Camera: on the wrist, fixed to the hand. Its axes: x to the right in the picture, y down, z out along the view.
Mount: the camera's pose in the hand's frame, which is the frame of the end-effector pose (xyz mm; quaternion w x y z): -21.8 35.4 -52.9 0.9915 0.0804 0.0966 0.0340
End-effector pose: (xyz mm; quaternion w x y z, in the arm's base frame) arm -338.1 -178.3 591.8 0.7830 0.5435 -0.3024 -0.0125
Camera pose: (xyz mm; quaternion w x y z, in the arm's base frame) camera -341.1 -111.6 600.2 0.7622 0.5927 -0.2437 0.0910
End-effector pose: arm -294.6 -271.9 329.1 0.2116 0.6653 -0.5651 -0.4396
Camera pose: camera -270.5 -272.5 391.9 0.2258 0.6999 -0.5978 -0.3190
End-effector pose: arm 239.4 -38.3 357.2 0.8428 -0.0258 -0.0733 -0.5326
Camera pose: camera 267.2 -10.0 302.9 0.8629 0.0911 -0.0332 -0.4960
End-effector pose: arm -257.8 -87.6 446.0 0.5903 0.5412 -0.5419 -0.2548
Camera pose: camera -225.6 -39.0 479.6 0.6028 0.5903 -0.5192 -0.1367
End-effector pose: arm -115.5 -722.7 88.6 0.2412 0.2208 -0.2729 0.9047
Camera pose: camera -132.3 -723.8 23.4 0.2170 0.1416 -0.1821 0.9485
